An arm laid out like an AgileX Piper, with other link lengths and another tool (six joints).
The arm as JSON. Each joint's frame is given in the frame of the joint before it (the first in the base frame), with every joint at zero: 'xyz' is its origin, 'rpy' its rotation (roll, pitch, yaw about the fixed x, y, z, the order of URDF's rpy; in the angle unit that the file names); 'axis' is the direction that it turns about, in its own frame. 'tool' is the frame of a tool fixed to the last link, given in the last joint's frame.
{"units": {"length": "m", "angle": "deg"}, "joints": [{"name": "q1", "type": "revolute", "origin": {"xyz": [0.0, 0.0, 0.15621], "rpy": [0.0, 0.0, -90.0]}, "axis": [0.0, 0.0, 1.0]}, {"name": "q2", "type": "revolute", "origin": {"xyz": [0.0, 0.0, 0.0], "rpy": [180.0, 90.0, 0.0]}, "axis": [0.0, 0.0, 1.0]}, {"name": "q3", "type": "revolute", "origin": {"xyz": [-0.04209, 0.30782, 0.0], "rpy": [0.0, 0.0, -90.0]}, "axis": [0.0, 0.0, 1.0]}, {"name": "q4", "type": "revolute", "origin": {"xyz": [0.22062, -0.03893, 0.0], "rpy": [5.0, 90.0, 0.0]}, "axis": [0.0, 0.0, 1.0]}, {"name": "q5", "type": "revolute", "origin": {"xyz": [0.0, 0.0, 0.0], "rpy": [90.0, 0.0, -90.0]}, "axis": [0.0, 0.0, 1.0]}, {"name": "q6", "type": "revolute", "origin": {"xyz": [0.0, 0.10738, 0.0], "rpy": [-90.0, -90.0, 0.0]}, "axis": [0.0, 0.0, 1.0]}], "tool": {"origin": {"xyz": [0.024, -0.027, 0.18], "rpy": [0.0, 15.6, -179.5]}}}
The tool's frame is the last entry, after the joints.
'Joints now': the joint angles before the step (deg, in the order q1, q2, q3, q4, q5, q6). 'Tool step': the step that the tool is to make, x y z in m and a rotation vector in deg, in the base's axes. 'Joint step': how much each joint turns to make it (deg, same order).
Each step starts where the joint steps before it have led.
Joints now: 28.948 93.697 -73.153 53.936 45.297 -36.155
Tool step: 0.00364 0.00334 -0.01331 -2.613 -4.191 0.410
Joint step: 2.783 0.002 1.412 -2.648 -5.034 -1.210
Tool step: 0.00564 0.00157 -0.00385 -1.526 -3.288 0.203
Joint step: 1.545 -0.001 0.134 -2.270 -3.008 -0.330
